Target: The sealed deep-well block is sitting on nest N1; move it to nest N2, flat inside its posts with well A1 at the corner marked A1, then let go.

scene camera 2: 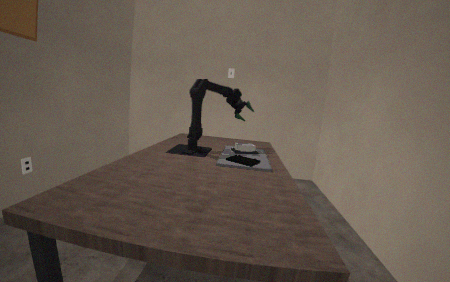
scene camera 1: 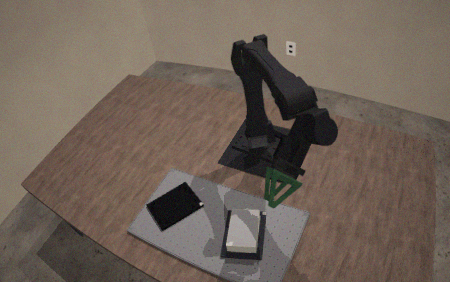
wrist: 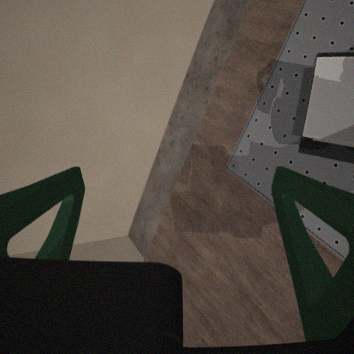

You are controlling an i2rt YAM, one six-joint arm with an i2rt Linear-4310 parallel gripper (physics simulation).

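Frame: origin at the arm's base, x left, y up, z ahead, level; metres.
Where they show: gripper, fingertip midpoint: (scene camera 2: 249,116) (scene camera 1: 268,203) (wrist: 177,176); arm's base at its link origin: (scene camera 2: 192,150) (scene camera 1: 259,149).
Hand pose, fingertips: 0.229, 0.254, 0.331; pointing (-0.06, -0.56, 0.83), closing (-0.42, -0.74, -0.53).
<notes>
Each offset is from my fingertips to the top centre of the thing, as dx, dy, dz. Level surfaces: height alone.
The sealed deep-well block @(-0.084, -0.193, +0.001) (scene camera 1: 243,230) (scene camera 2: 245,148) (wrist: 332,100) is a pale box sitting on nest N1 @(-0.084, -0.229, +0.001) (scene camera 1: 262,235) (wrist: 325,151), a dark base on the right part of the board in scene view 1. Nest N2 @(-0.340, -0.225, +0.030) (scene camera 1: 175,206) (scene camera 2: 243,160) is a black, empty rectangle to its left, turned at an angle, with a small white mark at its right corner. My gripper (scene camera 1: 286,195) (scene camera 2: 249,115) (wrist: 177,176) has green fingers, open wide with nothing between them. It hangs well above the board, off to one side of the block. Well A1 and the corner lettering are too small to read.
Both nests stand on a grey perforated board (scene camera 1: 190,245) (scene camera 2: 266,162) (wrist: 260,175) on the wooden table @(dy -0.259) (scene camera 1: 110,150) (scene camera 2: 165,200) (wrist: 215,280). The arm's dark base plate (scene camera 1: 230,159) (scene camera 2: 175,150) is behind the board in scene view 1. Walls stand beyond the table.
</notes>
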